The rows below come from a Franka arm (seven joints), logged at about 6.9 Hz.
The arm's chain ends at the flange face. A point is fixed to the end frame.
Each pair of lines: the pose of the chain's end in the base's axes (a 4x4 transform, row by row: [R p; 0 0 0 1], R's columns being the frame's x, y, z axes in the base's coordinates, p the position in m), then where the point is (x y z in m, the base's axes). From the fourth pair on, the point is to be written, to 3 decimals.
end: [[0.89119, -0.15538, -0.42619, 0.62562], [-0.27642, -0.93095, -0.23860, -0.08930], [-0.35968, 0.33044, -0.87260, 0.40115], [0, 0, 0, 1]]
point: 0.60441 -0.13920 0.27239
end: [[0.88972, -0.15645, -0.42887, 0.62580], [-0.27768, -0.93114, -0.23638, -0.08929], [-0.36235, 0.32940, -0.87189, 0.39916], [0, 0, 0, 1]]
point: 0.60416 -0.13894 0.27038
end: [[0.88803, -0.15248, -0.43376, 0.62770], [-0.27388, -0.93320, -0.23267, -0.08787], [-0.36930, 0.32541, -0.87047, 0.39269], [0, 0, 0, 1]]
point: 0.60537 -0.13689 0.26378
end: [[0.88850, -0.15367, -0.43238, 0.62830], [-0.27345, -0.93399, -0.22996, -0.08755], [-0.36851, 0.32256, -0.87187, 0.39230], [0, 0, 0, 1]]
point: 0.606 -0.136 0.263
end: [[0.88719, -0.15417, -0.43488, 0.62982], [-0.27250, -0.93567, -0.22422, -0.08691], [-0.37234, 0.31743, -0.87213, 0.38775], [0, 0, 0, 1]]
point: 0.607 -0.135 0.258
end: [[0.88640, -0.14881, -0.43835, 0.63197], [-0.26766, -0.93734, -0.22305, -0.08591], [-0.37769, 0.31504, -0.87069, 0.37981], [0, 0, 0, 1]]
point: 0.609 -0.133 0.250
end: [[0.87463, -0.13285, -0.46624, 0.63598], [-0.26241, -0.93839, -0.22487, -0.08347], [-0.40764, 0.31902, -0.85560, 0.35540], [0, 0, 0, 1]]
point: 0.609 -0.131 0.227
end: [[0.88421, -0.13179, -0.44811, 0.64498], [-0.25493, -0.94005, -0.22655, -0.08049], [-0.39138, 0.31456, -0.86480, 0.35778], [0, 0, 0, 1]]
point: 0.621 -0.128 0.229
